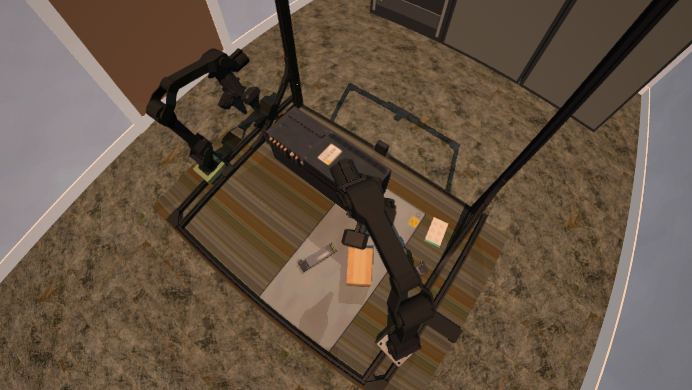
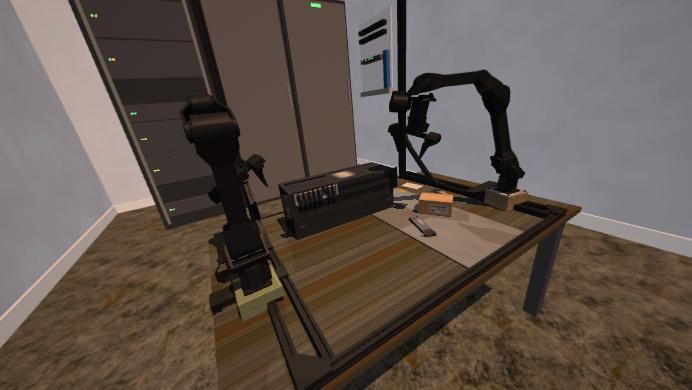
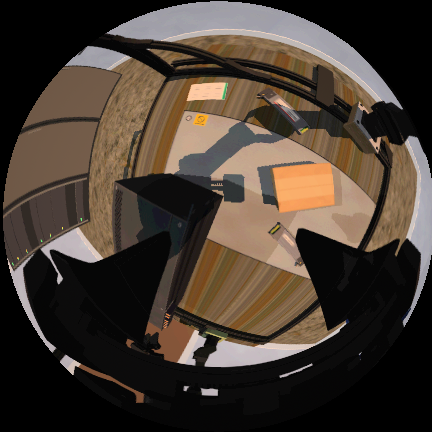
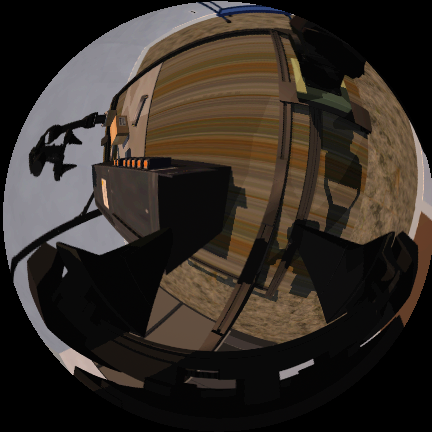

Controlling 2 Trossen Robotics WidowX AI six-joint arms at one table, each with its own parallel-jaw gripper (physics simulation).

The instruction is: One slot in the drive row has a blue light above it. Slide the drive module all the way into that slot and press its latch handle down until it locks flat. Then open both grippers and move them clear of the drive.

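Seen in the pictures: left gripper, fingertip midpoint: (image 2: 408, 154) (image 3: 235, 236) (image 4: 78, 153); right gripper, fingertip midpoint: (image 1: 252, 113) (image 2: 256, 196) (image 3: 153, 332) (image 4: 235, 232); left arm's base at its link origin: (image 1: 399, 344) (image 2: 506, 190) (image 3: 369, 125) (image 4: 103, 118); right arm's base at its link origin: (image 1: 208, 166) (image 2: 256, 282) (image 3: 212, 337) (image 4: 320, 77).
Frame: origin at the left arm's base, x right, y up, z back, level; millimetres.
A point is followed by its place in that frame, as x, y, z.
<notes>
The dark chassis (image 1: 312, 132) {245, 115, -703} (image 2: 350, 205) (image 4: 127, 195) {180, 114, -748} has its drive row (image 1: 285, 149) {135, 108, -713} (image 2: 316, 197) {125, 83, -731} (image 4: 132, 163) {129, 109, -750}, with orange-marked drives, at one end. No blue light can be made out. A grey drive module (image 1: 317, 258) {-4, -50, -389} (image 2: 422, 226) {-16, -50, -399} (image 3: 287, 244) {10, -50, -394} (image 4: 141, 110) {1, -57, -410} lies loose on the mat. A second module (image 3: 285, 111) {186, -52, -144} lies near the left arm's base. I cannot tell their latch positions. My left gripper (image 2: 411, 152) {153, 169, -346} (image 3: 235, 236) {153, 169, -346} is open and empty above the chassis's far end and the mat. My right gripper (image 2: 239, 191) (image 4: 235, 232) {133, 124, -920} is open and empty beyond the drive-row end, apart from the chassis.
An orange-topped box (image 1: 359, 266) {76, 1, -268} (image 2: 436, 204) {45, -13, -293} (image 3: 303, 187) {83, 1, -276} (image 4: 119, 129) {80, -15, -328} stands on the grey mat (image 1: 295, 290) {-132, -59, -353} (image 2: 480, 242) {-164, -59, -296} beside the loose module. A printed card (image 1: 436, 231) {382, -60, -179} (image 2: 412, 185) {384, -60, -173} (image 3: 207, 91) {376, -60, -179} lies beyond the mat. Dark frame rails edge the table, with an upright post (image 1: 295, 75) {365, 132, -966} near the right arm.
</notes>
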